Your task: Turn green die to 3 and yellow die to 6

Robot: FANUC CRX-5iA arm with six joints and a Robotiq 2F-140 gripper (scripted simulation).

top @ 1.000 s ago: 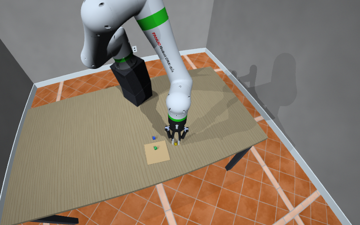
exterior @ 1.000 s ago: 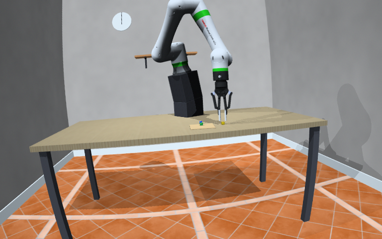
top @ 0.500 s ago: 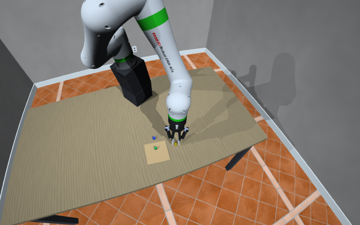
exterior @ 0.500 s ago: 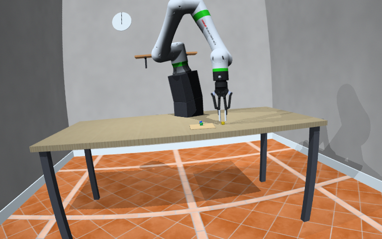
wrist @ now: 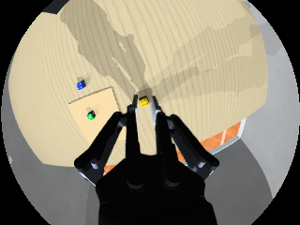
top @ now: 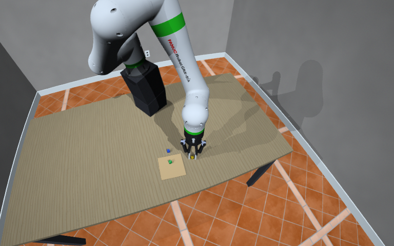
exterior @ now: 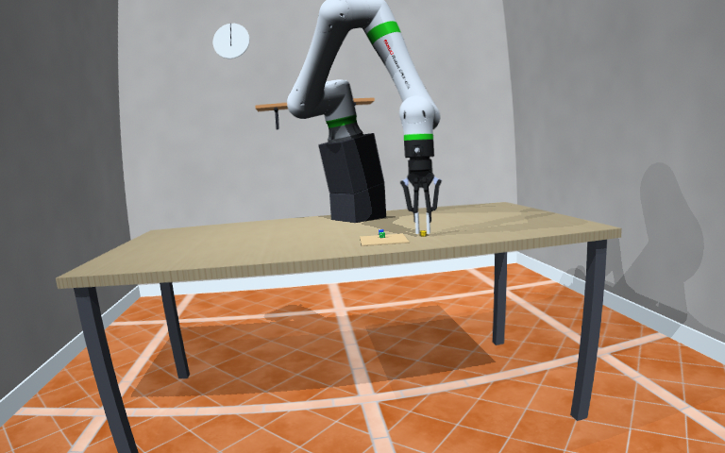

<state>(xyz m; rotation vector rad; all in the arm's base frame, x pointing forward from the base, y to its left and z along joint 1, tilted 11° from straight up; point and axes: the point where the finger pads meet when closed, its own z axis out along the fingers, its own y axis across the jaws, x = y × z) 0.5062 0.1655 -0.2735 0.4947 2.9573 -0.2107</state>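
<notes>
My gripper is now 3 cm above the yellow die. Also, from my hand: tan mat: 2 cm ahead, 13 cm to the right, 4 cm below; then blue die: 8 cm behind, 13 cm to the right, 3 cm below; then green die: 13 cm to the right, 3 cm below.
</notes>
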